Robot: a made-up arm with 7 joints. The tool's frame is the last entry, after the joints. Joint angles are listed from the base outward. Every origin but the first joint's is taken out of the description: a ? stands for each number. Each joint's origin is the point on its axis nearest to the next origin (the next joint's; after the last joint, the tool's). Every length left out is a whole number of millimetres.
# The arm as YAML. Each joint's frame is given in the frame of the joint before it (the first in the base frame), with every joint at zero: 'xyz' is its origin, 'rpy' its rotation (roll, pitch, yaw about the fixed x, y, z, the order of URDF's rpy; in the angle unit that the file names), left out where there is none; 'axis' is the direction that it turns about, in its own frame. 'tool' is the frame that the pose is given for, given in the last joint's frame.
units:
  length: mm
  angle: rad
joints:
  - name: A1
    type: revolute
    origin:
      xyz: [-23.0, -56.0, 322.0]
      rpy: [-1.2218, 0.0, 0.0]
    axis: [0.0, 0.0, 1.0]
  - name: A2
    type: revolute
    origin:
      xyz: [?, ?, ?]
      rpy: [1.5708, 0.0, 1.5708]
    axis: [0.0, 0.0, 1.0]
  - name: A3
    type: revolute
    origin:
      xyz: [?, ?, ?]
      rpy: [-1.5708, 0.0, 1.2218]
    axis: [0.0, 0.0, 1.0]
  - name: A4
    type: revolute
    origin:
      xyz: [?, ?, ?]
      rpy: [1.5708, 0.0, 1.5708]
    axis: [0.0, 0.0, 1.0]
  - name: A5
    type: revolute
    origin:
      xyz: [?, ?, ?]
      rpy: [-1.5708, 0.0, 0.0]
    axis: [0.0, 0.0, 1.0]
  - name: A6
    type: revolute
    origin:
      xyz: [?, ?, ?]
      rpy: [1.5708, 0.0, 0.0]
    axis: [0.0, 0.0, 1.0]
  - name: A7
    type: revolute
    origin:
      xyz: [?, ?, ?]
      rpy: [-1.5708, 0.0, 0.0]
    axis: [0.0, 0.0, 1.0]
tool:
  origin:
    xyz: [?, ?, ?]
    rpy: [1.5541, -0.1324, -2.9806]
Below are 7 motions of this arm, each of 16 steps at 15 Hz.
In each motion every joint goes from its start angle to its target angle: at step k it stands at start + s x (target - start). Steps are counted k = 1, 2, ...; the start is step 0. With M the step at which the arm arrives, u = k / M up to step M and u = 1 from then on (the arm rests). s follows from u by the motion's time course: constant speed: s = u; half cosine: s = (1 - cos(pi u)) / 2; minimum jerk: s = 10 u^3 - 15 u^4 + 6 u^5.
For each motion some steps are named. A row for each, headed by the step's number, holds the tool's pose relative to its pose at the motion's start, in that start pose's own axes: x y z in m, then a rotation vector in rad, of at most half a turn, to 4 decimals.
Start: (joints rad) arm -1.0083 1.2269 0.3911 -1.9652 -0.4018 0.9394 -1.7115
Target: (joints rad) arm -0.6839 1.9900 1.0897 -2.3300 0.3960 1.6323 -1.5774
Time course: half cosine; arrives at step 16
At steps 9, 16:
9: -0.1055 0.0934 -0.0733 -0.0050 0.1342 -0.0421
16: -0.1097 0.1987 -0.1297 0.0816 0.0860 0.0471

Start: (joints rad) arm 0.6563 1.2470 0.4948 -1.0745 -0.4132 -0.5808 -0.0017
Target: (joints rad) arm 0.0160 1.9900 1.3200 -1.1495 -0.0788 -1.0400 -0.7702
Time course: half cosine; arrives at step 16
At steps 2, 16:
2: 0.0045 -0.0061 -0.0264 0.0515 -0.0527 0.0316
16: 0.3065 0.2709 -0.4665 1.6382 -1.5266 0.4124

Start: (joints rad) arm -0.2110 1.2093 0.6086 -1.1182 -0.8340 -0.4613 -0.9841
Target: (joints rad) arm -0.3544 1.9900 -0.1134 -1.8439 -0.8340 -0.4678 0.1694
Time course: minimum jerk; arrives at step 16
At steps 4, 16:
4: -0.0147 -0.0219 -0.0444 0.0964 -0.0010 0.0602
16: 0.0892 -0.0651 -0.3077 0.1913 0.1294 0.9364

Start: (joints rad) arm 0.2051 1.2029 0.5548 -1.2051 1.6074 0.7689 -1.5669
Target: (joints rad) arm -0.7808 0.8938 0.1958 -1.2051 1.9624 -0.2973 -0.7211
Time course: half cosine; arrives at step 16
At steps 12, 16:
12: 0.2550 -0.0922 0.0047 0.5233 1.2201 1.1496
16: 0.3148 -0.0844 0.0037 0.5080 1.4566 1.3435

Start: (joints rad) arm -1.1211 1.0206 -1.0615 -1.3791 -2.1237 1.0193 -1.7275
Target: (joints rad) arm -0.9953 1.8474 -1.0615 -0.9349 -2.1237 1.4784 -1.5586
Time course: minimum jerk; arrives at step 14
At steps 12, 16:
12: 0.2877 0.1390 0.2846 0.0555 -0.9078 -0.0254
16: 0.2900 0.1404 0.2953 0.0578 -0.9292 -0.0327

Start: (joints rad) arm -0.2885 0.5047 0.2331 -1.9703 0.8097 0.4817 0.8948
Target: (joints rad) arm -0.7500 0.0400 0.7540 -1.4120 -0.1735 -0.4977 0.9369
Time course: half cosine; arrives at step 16
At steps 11, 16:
11: 0.0754 -0.0509 -0.0642 -0.3817 -0.2321 0.8357
16: 0.0600 -0.0644 -0.0925 -0.4397 -0.3182 0.9187

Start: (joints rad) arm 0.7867 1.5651 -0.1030 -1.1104 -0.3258 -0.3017 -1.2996
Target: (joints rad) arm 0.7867 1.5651 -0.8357 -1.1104 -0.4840 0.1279 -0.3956
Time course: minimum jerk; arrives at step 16
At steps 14, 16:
14: 0.2001 0.0139 0.0506 -0.5199 0.5122 0.3024
16: 0.2031 0.0154 0.0515 -0.5285 0.5178 0.3029

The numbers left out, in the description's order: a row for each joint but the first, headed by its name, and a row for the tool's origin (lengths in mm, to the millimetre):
A2: 34.0 13.0 0.0
A3: 197.0 -60.0 0.0
A4: 14.0 -10.0 0.0
A5: 29.0 -316.0 0.0
A6: 1.0 1.0 0.0
A7: 7.0 -19.0 0.0
tool: 19.0 0.0 0.0

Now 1 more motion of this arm.
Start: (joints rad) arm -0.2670 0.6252 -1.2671 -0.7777 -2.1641 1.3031 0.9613
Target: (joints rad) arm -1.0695 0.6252 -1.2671 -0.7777 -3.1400 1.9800 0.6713
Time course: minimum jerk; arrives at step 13
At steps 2, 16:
2: -0.0049 -0.0101 -0.0029 0.0470 -0.0302 0.0143
16: -0.1465 -0.2707 -0.2141 1.6271 -0.8929 0.5233

